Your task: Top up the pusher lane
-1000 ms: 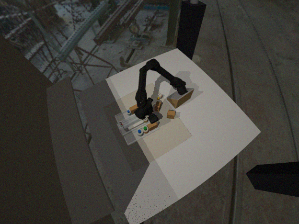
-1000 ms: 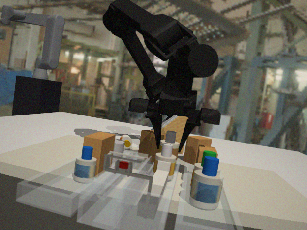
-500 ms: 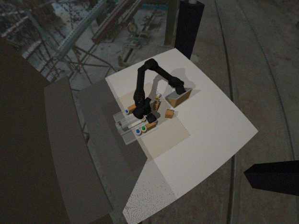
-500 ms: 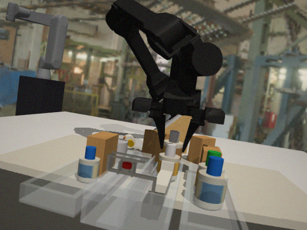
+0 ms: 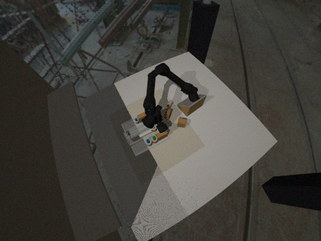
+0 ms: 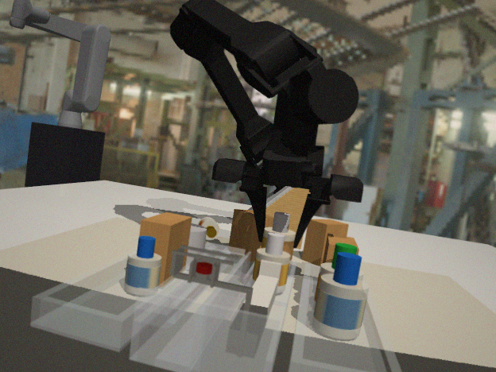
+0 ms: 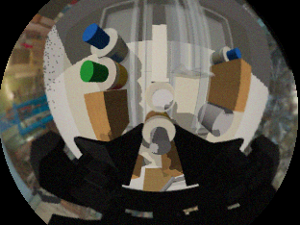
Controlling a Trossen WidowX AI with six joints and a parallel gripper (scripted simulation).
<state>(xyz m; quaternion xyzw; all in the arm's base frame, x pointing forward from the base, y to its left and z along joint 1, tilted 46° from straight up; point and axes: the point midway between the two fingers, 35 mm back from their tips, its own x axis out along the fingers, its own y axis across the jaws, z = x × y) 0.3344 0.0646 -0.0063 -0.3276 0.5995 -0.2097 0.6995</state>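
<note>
Right now the clear sprung lane is 15 cm ahead of my gripper tip, 1 cm to the right of it and 3 cm below it. From my gripper tip the other things lie so: red-capped piece 23 cm ahead, 2 cm to the right, 2 cm above.
</note>
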